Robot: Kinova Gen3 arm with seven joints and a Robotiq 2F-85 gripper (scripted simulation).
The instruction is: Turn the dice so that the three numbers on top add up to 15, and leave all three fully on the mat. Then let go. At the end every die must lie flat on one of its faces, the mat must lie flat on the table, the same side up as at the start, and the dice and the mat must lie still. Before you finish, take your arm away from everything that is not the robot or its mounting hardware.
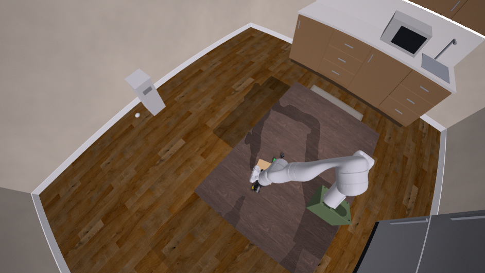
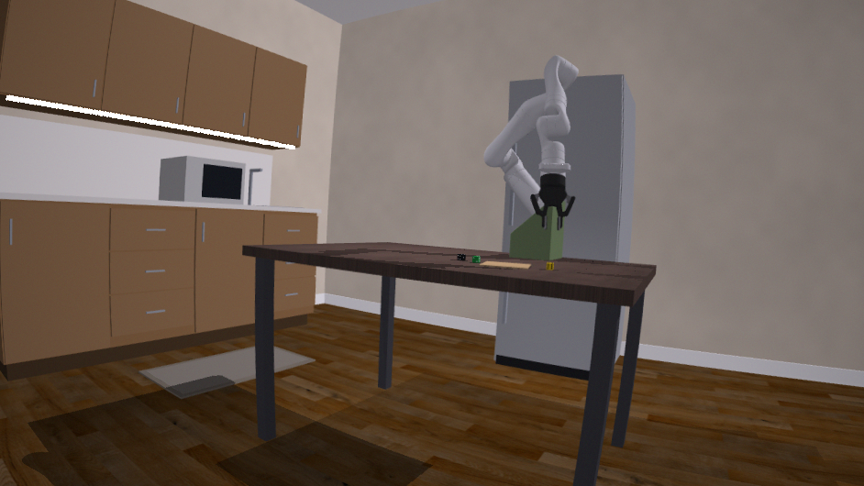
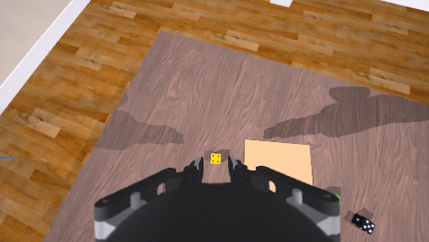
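Right now my hand is 10 mm short of the yellow die and 120 mm above it. From my hand the other things lie so: black die 10 mm ahead, 300 mm to the right, 120 mm below; then green die 30 mm ahead, 230 mm to the right, 120 mm below; then tan mat 20 mm ahead, 130 mm to the right, 130 mm below.
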